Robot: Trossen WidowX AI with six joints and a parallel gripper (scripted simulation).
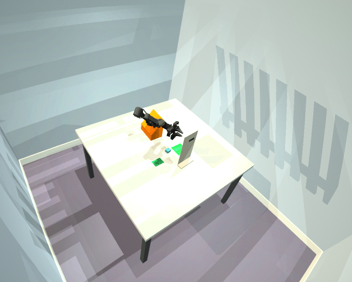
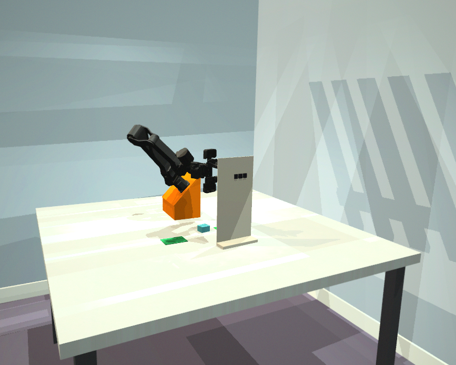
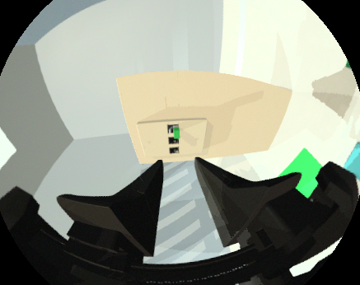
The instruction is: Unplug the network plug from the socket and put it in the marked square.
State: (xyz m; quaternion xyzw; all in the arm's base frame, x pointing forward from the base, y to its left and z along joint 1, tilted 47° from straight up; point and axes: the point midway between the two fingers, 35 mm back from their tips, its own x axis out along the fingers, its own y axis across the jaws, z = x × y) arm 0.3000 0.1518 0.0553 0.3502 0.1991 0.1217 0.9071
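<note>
Right now the network plug is 70 mm ahead of my gripper tip and 20 mm to the left of it. The rest, counted from my gripper tip: upright panel 90 mm ahead, 30 mm to the left, 110 mm below; green marked square 70 mm behind, 70 mm to the left, 270 mm below.
</note>
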